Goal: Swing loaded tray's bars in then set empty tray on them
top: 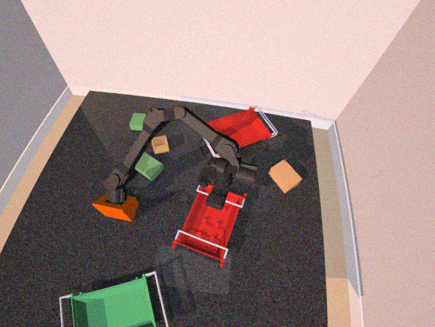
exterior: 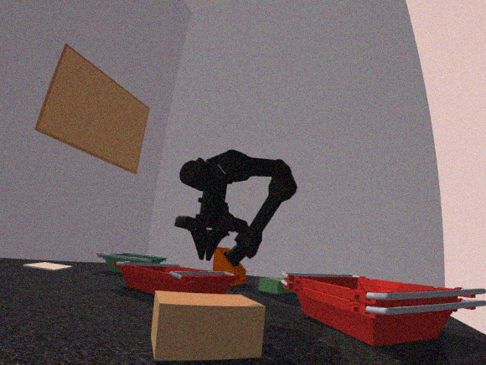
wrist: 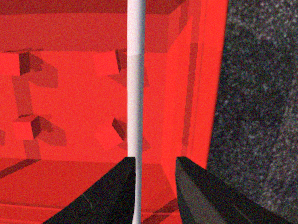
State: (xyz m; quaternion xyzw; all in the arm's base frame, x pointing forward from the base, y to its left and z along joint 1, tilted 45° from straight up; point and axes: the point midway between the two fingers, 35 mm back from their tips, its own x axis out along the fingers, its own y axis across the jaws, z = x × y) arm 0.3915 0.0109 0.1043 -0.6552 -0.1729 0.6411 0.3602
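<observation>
The green tray lies 460 mm to the right of my gripper tip, 320 mm behind it and 50 mm below it. Round my gripper tip: tan box (280 mm ahead, 140 mm to the left, 60 mm below).
</observation>
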